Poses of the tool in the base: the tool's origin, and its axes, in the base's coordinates. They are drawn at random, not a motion.
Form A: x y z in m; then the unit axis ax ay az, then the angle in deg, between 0 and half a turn.
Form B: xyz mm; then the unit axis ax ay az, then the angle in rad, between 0 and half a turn. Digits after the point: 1 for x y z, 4 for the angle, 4 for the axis.
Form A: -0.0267, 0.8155, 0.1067, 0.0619, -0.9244, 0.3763, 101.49
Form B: -26.7, 815.5, 106.7, 0.0619, -0.9244, 0.3763, 1.7713
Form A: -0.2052, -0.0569, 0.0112, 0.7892, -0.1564, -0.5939, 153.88
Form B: -205.2, -56.9, 11.2, 0.7892, -0.1564, -0.5939, 2.6857
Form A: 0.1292, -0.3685, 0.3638, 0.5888, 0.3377, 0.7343, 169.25
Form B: 129.2, -368.5, 363.8, 0.5888, 0.3377, 0.7343, 2.9540
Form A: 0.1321, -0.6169, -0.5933, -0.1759, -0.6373, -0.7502, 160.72
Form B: 132.1, -616.9, -593.3, -0.1759, -0.6373, -0.7502, 2.8051
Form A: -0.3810, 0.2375, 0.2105, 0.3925, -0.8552, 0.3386, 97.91
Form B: -381.0, 237.5, 210.5, 0.3925, -0.8552, 0.3386, 1.7089
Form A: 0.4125, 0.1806, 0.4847, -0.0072, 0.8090, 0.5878, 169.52
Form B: 412.5, 180.6, 484.7, -0.0072, 0.8090, 0.5878, 2.9587
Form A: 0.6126, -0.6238, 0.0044, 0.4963, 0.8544, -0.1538, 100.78
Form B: 612.6, -623.8, 4.4, 0.4963, 0.8544, -0.1538, 1.7589
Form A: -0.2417, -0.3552, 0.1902, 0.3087, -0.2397, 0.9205, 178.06
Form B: -241.7, -355.2, 190.2, 0.3087, -0.2397, 0.9205, 3.1077
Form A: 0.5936, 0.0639, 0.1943, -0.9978, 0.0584, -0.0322, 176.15
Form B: 593.6, 63.9, 194.3, -0.9978, 0.0584, -0.0322, 3.0744
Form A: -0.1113, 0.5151, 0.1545, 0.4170, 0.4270, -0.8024, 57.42
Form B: -111.3, 515.1, 154.5, 0.4170, 0.4270, -0.8024, 1.0022
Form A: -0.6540, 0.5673, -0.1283, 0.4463, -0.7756, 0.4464, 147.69
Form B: -654.0, 567.3, -128.3, 0.4463, -0.7756, 0.4464, 2.5777
